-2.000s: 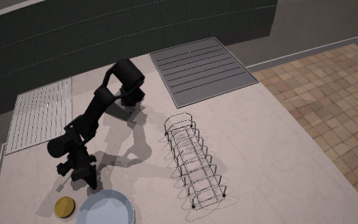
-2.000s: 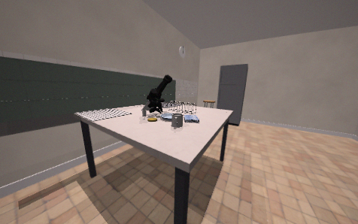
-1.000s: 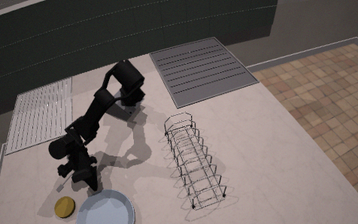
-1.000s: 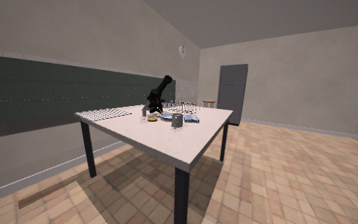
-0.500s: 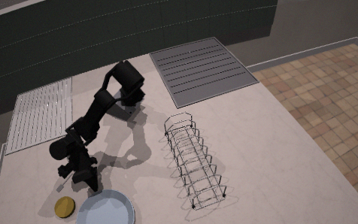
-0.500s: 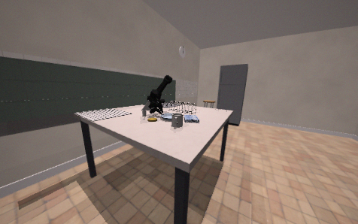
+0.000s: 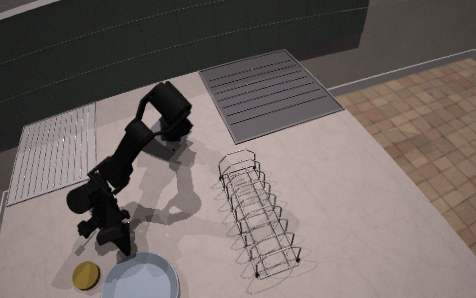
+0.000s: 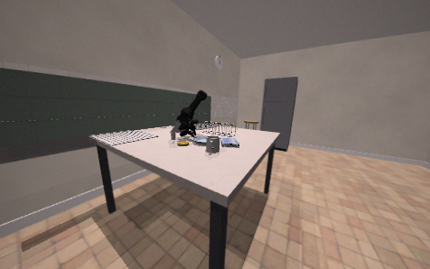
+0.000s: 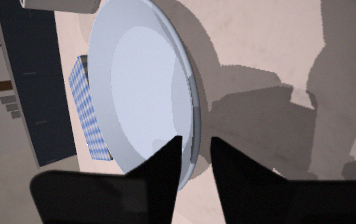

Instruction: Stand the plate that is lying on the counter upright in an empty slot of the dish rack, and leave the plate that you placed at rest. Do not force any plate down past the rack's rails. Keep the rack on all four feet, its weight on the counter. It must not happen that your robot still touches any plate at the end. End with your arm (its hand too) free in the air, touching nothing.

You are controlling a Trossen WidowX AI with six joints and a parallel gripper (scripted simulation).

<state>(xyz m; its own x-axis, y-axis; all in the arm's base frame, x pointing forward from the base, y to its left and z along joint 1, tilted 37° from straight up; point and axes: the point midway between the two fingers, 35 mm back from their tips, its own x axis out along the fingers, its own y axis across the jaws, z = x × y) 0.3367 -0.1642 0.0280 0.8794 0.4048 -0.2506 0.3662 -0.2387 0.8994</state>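
The plate is 12 cm ahead of my hand, 4 cm to the left of it and 4 cm below it. Also, from my hand: small spatula (3 cm behind, 15 cm to the right, 6 cm below); mug (29 cm ahead, 5 cm to the right, 2 cm below); yellow disc (6 cm ahead, 12 cm to the right, 5 cm below).
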